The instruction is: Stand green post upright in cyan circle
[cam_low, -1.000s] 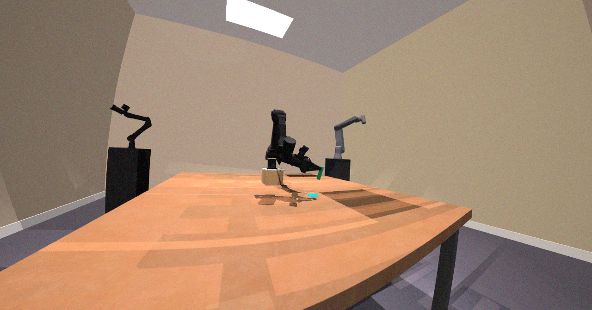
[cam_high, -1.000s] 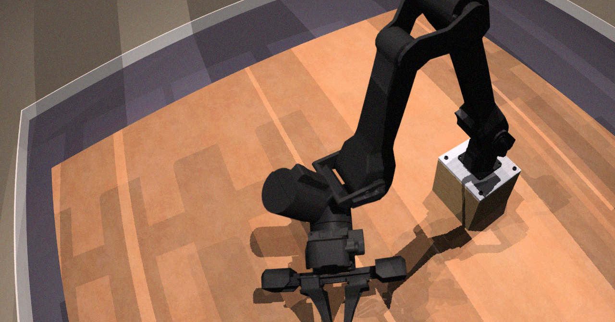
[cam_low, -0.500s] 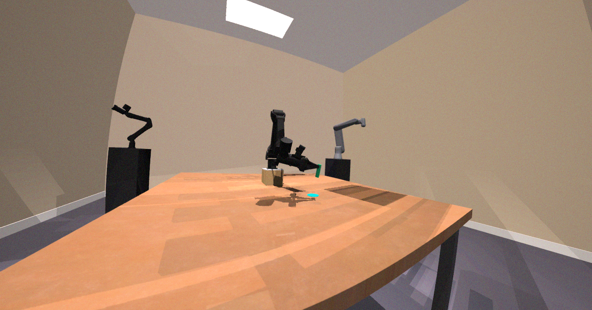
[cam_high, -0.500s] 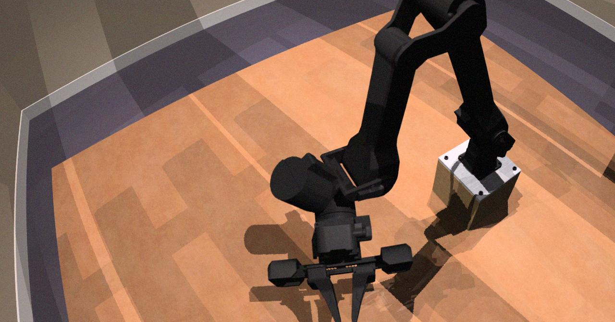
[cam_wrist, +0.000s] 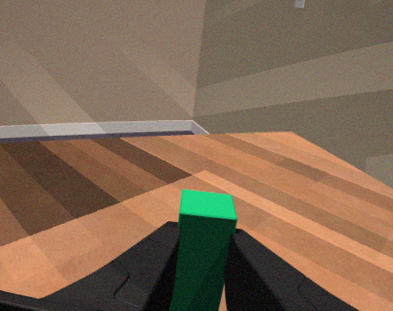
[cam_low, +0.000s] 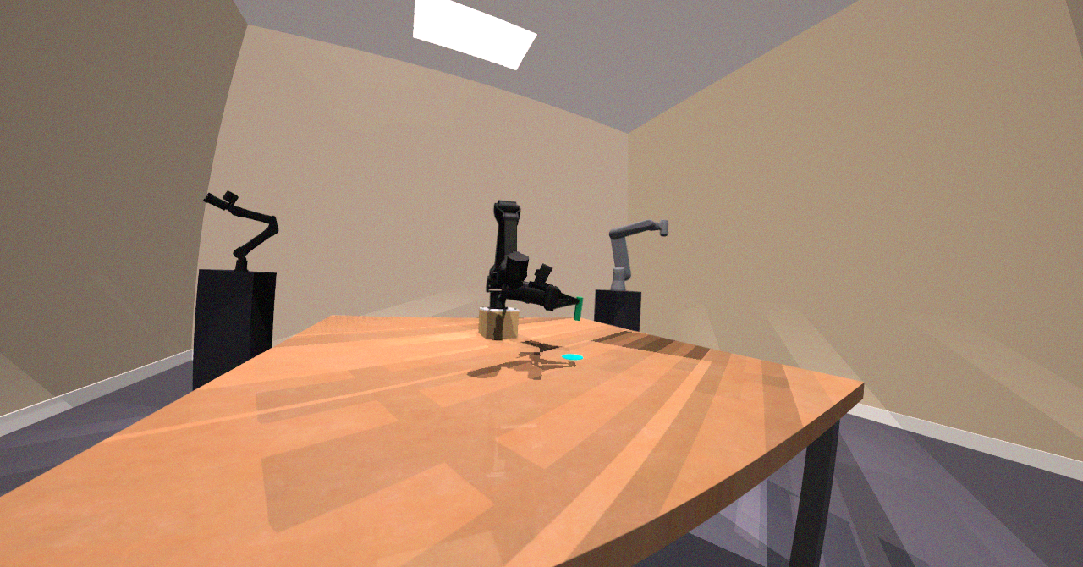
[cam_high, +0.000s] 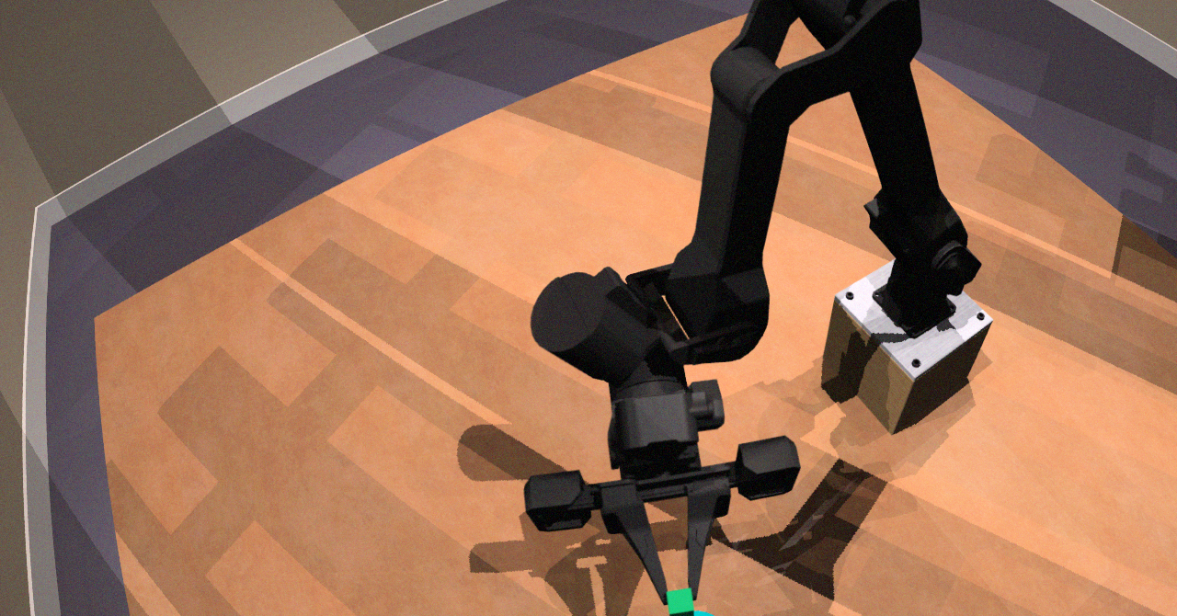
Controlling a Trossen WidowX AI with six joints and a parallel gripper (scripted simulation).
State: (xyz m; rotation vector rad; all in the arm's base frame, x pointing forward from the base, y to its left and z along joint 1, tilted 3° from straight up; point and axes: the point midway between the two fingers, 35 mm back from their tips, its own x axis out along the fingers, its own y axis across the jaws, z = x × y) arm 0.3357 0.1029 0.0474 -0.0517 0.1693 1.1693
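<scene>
The cyan circle lies 1 cm behind my gripper tip and 16 cm below it. From my gripper tip the other things lie so: green post: 2 cm below.
</scene>
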